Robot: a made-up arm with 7 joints. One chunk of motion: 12 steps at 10 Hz.
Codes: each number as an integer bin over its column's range. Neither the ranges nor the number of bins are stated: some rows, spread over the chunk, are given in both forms.
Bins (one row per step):
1: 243 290 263 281 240 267
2: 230 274 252 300 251 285
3: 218 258 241 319 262 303
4: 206 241 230 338 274 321
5: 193 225 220 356 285 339
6: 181 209 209 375 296 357
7: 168 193 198 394 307 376
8: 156 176 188 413 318 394
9: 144 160 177 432 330 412
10: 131 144 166 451 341 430
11: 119 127 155 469 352 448
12: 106 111 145 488 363 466
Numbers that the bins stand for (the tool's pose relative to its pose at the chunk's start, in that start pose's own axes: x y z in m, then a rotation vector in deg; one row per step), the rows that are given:
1: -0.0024 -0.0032 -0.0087 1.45 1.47 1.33
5: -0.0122 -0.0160 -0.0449 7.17 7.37 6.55
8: -0.0195 -0.0256 -0.0718 11.52 11.69 10.53
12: -0.0293 -0.0383 -0.1080 17.24 17.59 15.74
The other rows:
2: -0.0050 -0.0064 -0.0179 2.90 2.91 2.64
3: -0.0073 -0.0095 -0.0272 4.35 4.35 3.94
4: -0.0097 -0.0128 -0.0365 5.80 5.93 5.24
6: -0.0146 -0.0191 -0.0541 8.62 8.81 7.85
7: -0.0171 -0.0222 -0.0634 10.07 10.25 9.23
9: -0.0218 -0.0287 -0.0811 12.97 13.27 11.83
10: -0.0244 -0.0318 -0.0903 14.42 14.71 13.14
11: -0.0267 -0.0351 -0.0996 15.79 16.15 14.44

